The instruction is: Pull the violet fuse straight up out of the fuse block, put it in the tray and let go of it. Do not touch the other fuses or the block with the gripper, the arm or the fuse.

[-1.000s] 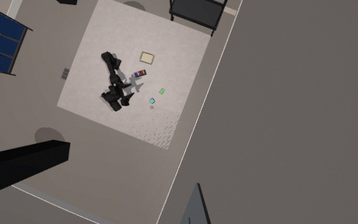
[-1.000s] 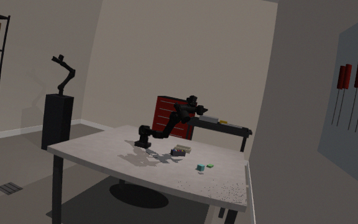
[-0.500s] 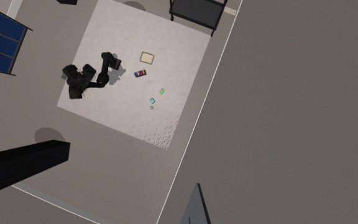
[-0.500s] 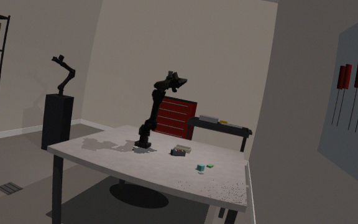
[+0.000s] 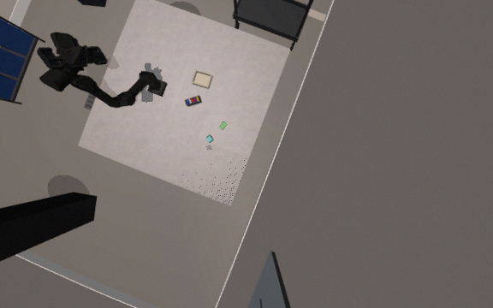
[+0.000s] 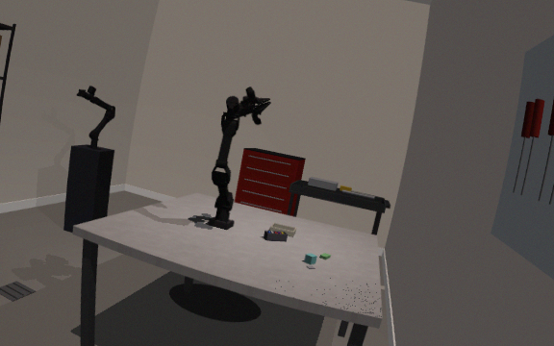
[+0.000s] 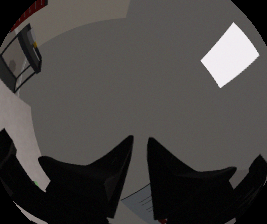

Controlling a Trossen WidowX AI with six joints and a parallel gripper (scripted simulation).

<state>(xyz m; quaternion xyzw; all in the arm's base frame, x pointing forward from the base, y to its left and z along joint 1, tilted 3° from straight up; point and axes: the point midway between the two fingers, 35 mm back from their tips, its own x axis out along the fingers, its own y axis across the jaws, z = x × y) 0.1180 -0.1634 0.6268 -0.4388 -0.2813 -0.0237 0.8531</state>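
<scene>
My gripper tip is 170 mm short of the violet fuse, 60 mm to the right of it and 660 mm above it. From my gripper tip the other things lie so: cyan cube: 320 mm ahead, 210 mm to the right, 660 mm below; then green block: 400 mm ahead, 90 mm to the right, 680 mm below; then tan tray: 190 mm ahead, 230 mm to the left, 680 mm below.
</scene>
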